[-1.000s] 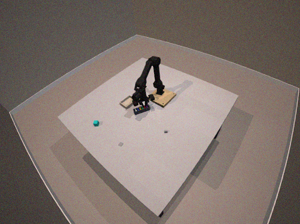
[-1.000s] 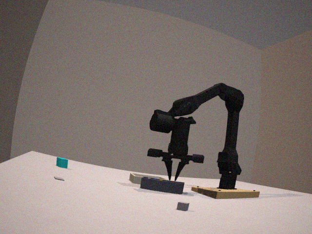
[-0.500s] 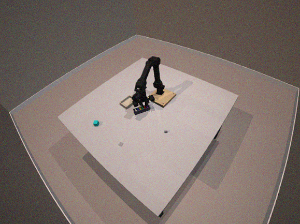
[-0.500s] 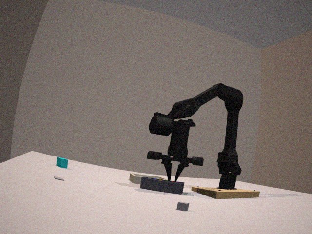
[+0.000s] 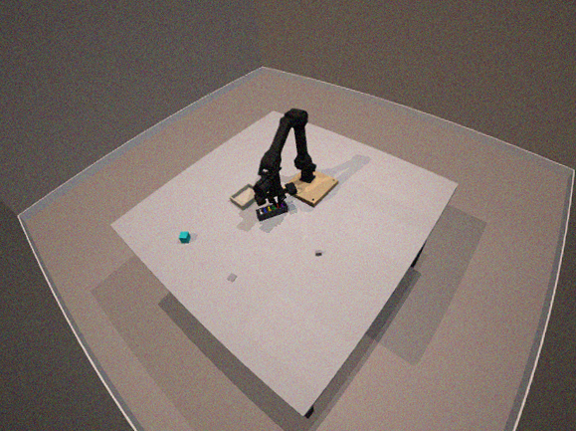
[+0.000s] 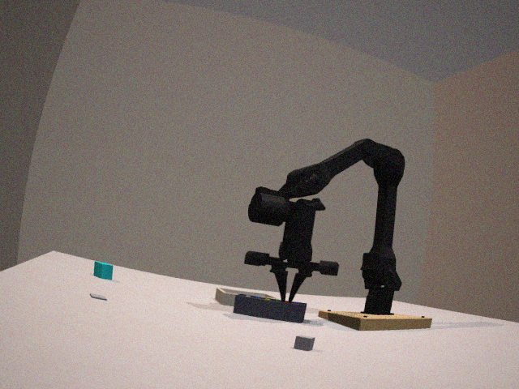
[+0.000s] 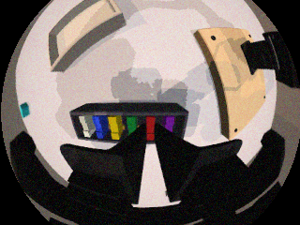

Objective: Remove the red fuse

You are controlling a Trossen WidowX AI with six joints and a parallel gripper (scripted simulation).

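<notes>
My gripper tip is now 19 cm to the left of the beige tray and 3 cm above it. Round my gripper tip: teal cube 35 cm ahead, 29 cm to the right, 2 cm below; red fuse 1 cm below.
</notes>
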